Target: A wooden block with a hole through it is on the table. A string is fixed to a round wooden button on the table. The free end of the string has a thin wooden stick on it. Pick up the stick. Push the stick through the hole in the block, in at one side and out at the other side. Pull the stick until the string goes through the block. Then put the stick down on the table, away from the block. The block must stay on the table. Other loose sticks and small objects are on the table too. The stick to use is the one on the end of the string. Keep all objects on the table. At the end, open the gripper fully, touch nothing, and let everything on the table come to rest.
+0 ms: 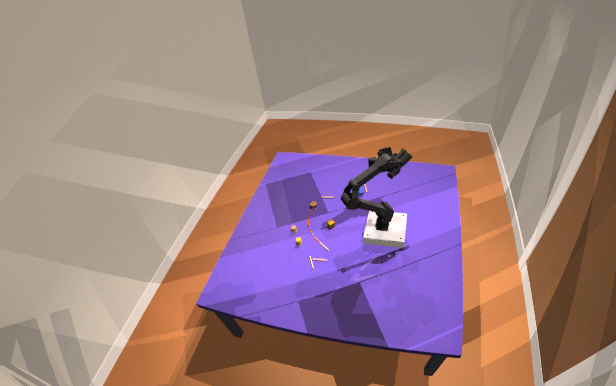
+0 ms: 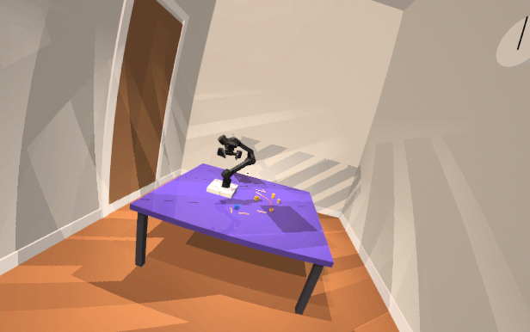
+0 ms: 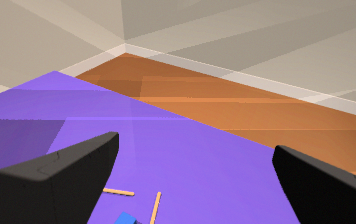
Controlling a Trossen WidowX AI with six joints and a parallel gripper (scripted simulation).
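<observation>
The yellow wooden block is 33 cm below my gripper tip, 24 cm ahead of it and 22 cm to the left of it. From my gripper tip the other things lie so: blue cube: 33 cm below, 13 cm ahead, 5 cm to the right; round button: 39 cm ahead, 34 cm below, 9 cm to the left; thin wooden stick: 37 cm to the left, 34 cm below, 25 cm ahead.
</observation>
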